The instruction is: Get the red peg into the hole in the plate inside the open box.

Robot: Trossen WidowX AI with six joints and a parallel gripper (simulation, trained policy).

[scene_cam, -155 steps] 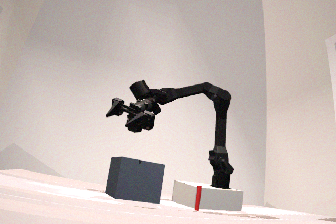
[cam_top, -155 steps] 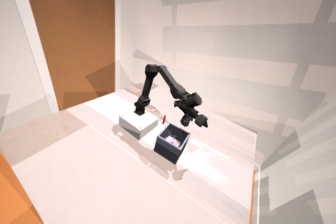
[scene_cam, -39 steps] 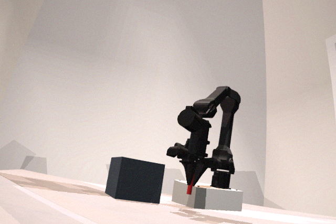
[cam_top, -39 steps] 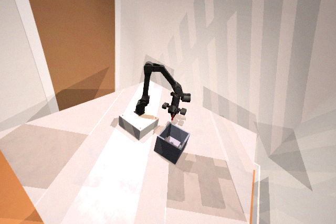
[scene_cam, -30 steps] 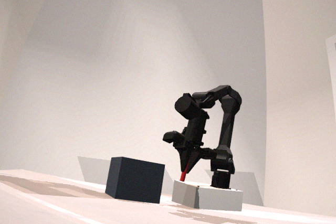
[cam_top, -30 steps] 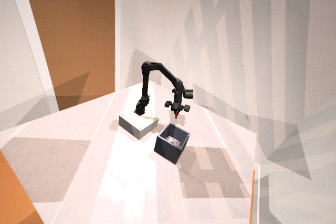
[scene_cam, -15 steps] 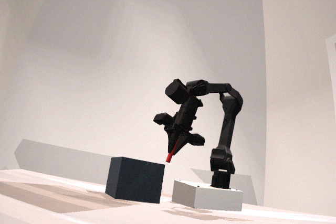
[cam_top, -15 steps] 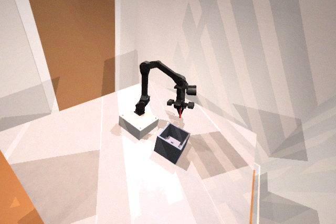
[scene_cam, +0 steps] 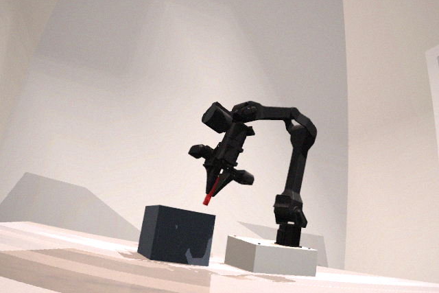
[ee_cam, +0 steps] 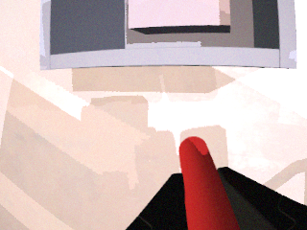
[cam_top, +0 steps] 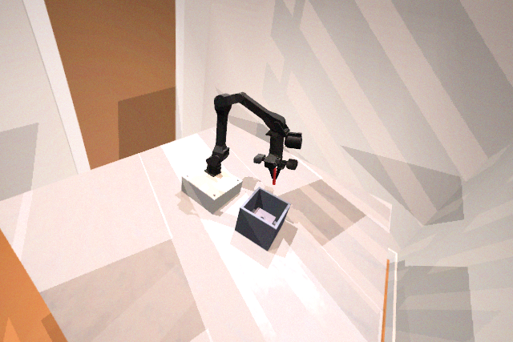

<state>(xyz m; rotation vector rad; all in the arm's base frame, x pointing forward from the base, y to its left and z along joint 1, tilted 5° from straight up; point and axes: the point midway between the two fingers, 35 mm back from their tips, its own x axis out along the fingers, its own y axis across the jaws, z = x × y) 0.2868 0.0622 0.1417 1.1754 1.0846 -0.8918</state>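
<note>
The pale plate lies 4 cm ahead of my gripper tip, 12 cm to the right of it and 14 cm below it. Also, from my gripper tip: red peg 1 cm above.
</note>
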